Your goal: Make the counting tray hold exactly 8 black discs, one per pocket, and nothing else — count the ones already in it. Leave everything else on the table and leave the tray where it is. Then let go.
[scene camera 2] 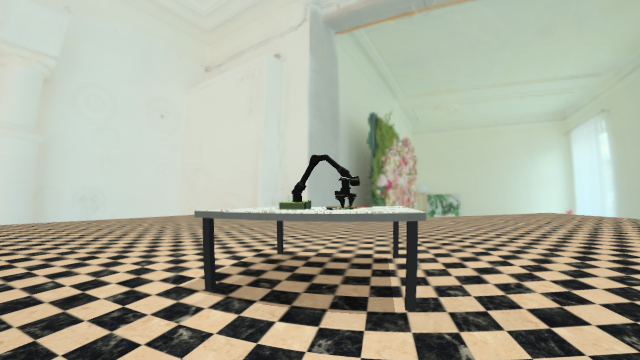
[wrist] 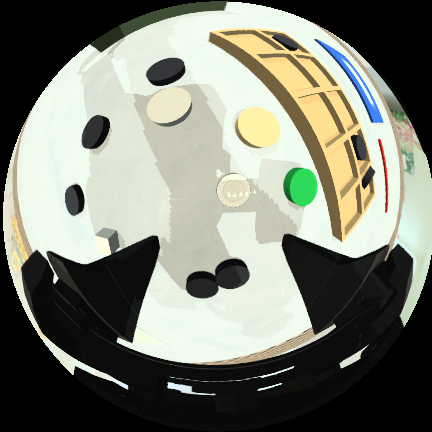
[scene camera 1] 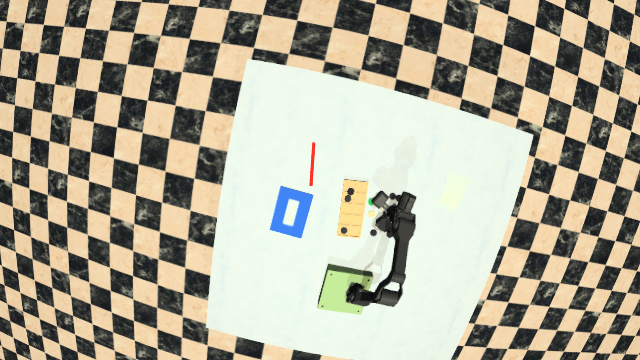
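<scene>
The tan counting tray (scene camera 1: 357, 207) (wrist: 295, 110) holds three black discs: one (scene camera 1: 344, 230) (wrist: 286, 41) in an end pocket, and two near the other end. Of these two, one (scene camera 1: 348, 198) (wrist: 359, 146) is next to a disc (scene camera 1: 350, 191) (wrist: 368, 177) that looks tilted. Loose black discs lie on the table: one (scene camera 1: 373, 232) (wrist: 166, 71), another (wrist: 96, 131), a third (wrist: 74, 199), and two touching ones, the left (wrist: 202, 284) and the right (wrist: 232, 273). My gripper (scene camera 2: 347, 205) (wrist: 221, 241) is open and empty, low over the table, with the touching pair showing between its fingers in the wrist view.
A cream disc (wrist: 169, 106), a yellow disc (scene camera 1: 371, 214) (wrist: 258, 127), a ridged cream disc (wrist: 233, 190), a green disc (scene camera 1: 370, 202) (wrist: 300, 186) and a pale cube (wrist: 107, 241) lie nearby. Beyond the tray are a blue frame (scene camera 1: 278, 210) and a red stick (scene camera 1: 312, 164) (wrist: 384, 175).
</scene>
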